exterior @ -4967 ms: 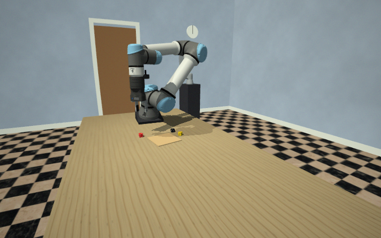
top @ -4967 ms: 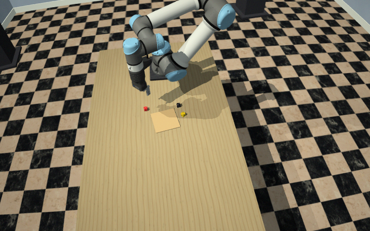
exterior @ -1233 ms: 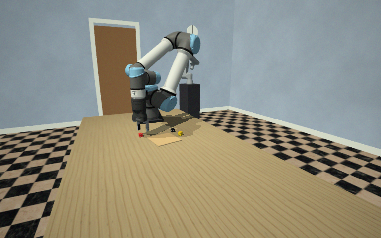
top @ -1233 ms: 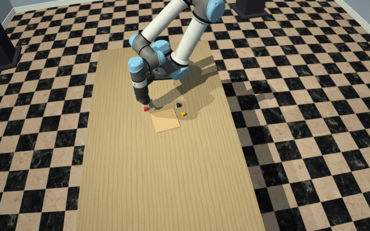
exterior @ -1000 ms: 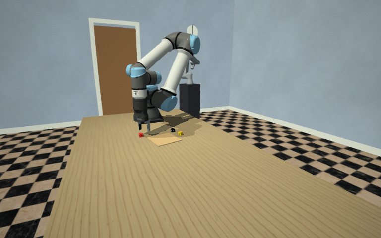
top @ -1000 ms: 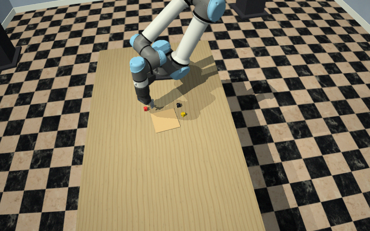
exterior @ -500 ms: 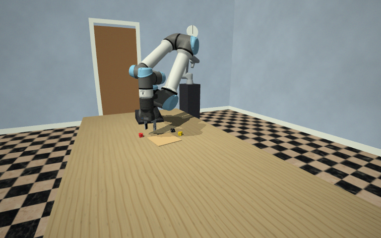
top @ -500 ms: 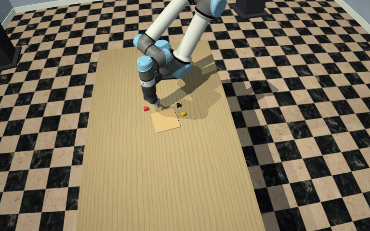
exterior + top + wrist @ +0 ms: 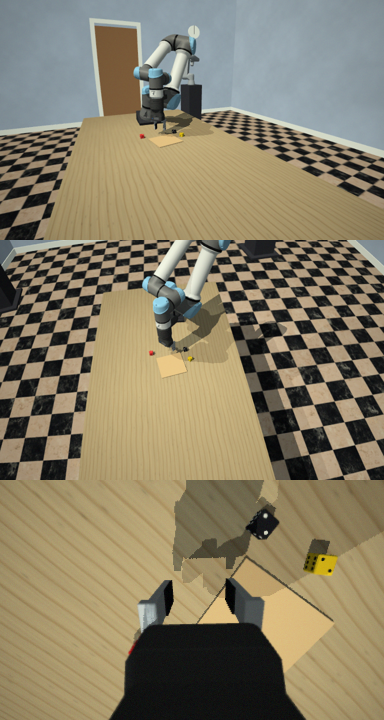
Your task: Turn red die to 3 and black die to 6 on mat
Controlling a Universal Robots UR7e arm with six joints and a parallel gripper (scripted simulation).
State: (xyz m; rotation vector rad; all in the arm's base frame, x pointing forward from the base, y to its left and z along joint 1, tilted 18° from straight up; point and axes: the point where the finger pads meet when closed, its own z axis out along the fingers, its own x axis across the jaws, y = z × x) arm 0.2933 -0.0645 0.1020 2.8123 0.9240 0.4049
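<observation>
My gripper is now 80 mm to the right of the black die, 40 mm above it and 20 mm short of it. The rest, counted from my hand: red die 110 mm to the right, 40 mm below, 10 mm behind; then yellow die 90 mm to the left, 90 mm ahead, 40 mm below; then tan mat 100 mm ahead, 50 mm below, 20 mm to the right.
</observation>
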